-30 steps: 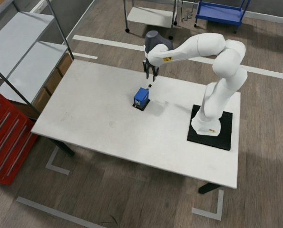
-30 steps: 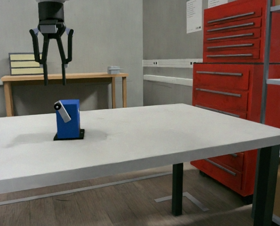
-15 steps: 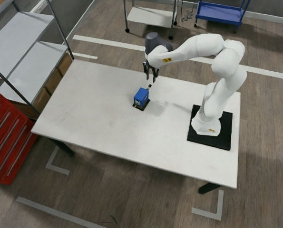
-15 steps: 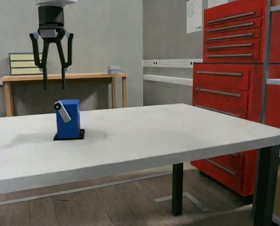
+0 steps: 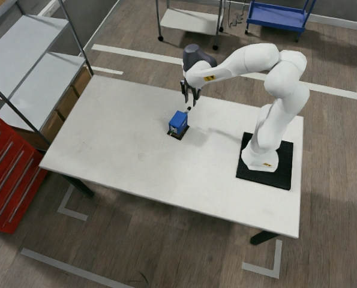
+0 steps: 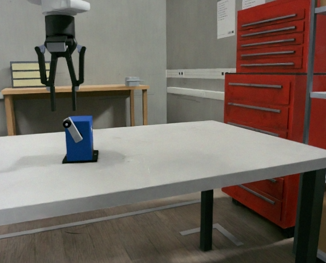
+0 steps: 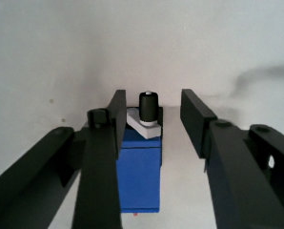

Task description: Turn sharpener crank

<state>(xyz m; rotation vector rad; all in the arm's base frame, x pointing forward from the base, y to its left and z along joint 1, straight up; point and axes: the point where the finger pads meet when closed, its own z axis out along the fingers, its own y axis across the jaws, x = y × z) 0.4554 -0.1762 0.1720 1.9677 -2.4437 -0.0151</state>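
Right now my hand is 7 cm above the black knob, 2 cm to the right of it and 1 cm short of it.
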